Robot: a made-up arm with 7 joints.
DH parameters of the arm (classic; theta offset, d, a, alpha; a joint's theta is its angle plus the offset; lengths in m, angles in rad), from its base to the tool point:
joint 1: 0 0.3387 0 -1.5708
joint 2: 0 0 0 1.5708
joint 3: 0 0.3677 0.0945 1.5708
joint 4: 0 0 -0.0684 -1.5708
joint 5: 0 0.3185 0 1.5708
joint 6: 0 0 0.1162 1.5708
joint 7: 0 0 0 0
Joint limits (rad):
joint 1: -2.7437..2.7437
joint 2: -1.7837..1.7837
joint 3: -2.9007..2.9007
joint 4: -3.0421..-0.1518
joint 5: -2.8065..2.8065
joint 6: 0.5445..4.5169
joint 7: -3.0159..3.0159
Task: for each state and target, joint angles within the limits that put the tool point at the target. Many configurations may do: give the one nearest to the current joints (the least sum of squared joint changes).
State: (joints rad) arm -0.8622 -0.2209 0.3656 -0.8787 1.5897 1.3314 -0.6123
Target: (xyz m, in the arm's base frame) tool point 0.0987 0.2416 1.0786
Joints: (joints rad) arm -0.7690 -0.5791 0.5440 -0.9492 1.5712 1.2217 -0.6123
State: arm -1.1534 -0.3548 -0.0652 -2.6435 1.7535 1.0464 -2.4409
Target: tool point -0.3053 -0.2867 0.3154
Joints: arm -1.8392 0.2608 -0.6424 -2.5008 1.7911 1.2507 -2.4409
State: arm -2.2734 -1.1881 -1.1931 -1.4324 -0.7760 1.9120 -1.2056
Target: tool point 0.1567 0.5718 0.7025
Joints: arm -2.6954 -1.3530 -1.0840 -1.5886 -0.8030 1.9393 -1.2056
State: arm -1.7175 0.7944 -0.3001 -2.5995 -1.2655 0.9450 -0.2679
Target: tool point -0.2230 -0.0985 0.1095
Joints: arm -1.8931 1.0268 -0.3822 -2.6653 -1.2683 0.9722 -0.2679
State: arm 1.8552 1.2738 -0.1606 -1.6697 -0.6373 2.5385 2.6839
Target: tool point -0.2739 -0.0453 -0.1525
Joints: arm 2.3570 1.7837 0.3457 -2.1544 -0.7580 2.4423 2.6839
